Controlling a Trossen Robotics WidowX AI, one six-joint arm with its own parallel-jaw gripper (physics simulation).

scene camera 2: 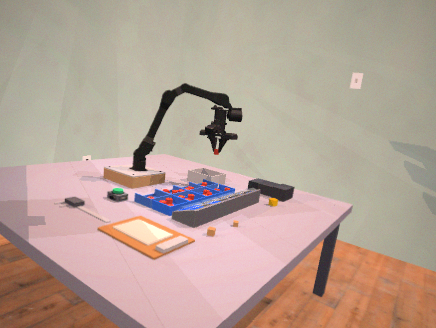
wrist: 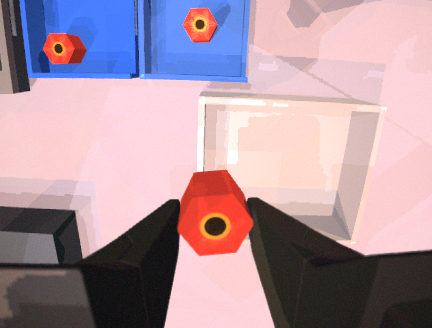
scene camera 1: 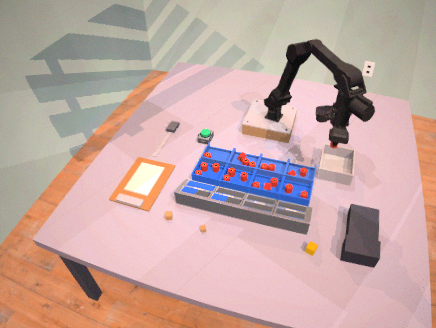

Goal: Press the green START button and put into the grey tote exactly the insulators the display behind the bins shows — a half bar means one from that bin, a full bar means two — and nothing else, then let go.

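Observation:
My gripper [scene camera 1: 334,143] [scene camera 2: 216,149] [wrist: 213,208] is shut on a red hexagonal insulator and holds it high above the table, near the grey tote [scene camera 1: 335,175] [scene camera 2: 196,176] [wrist: 361,165]. In the wrist view the insulator overlaps the tote's lower left corner; the tote's visible floor is bare. Blue bins [scene camera 1: 225,155] [wrist: 195,62] hold several red insulators [scene camera 1: 244,176] [wrist: 200,25]. The grey display [scene camera 1: 240,212] [scene camera 2: 220,212] shows a long blue bar above a short one in its leftmost column and a short lower bar in the second column. The green START button [scene camera 1: 205,133] [scene camera 2: 118,190] stands left of the arm base.
A dark block [scene camera 1: 361,232] [scene camera 2: 272,189] [wrist: 30,220] stands in front of the tote. A yellow cube [scene camera 1: 311,248] [scene camera 2: 273,202] and two small orange cubes [scene camera 1: 168,215] [scene camera 1: 202,228] lie before the display. An orange board with a pale sheet and a dark-headed tool [scene camera 1: 172,126] lie at the left.

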